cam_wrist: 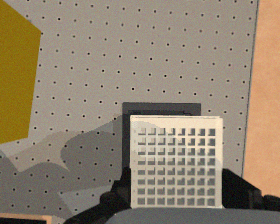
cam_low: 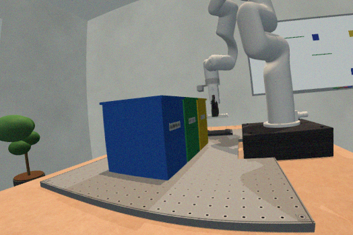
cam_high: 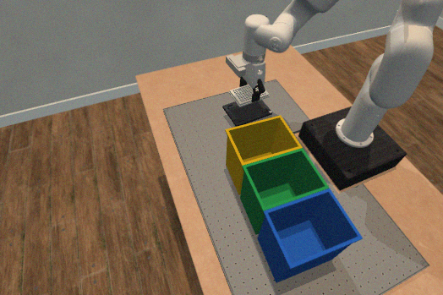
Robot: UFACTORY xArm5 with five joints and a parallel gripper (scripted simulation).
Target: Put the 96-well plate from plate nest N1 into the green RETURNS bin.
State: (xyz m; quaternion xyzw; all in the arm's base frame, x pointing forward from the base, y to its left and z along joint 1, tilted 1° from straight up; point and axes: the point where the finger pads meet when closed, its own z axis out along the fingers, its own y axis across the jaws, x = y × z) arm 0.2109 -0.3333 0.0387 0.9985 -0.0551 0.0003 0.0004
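The nest frame is 100 mm below my hand. Also, from my hand: yellow bin 250 mm to the left, 140 mm ahead, 20 mm below; then green bin 370 mm to the left, 170 mm ahead, 20 mm below; then white 96-well plate 10 mm below.
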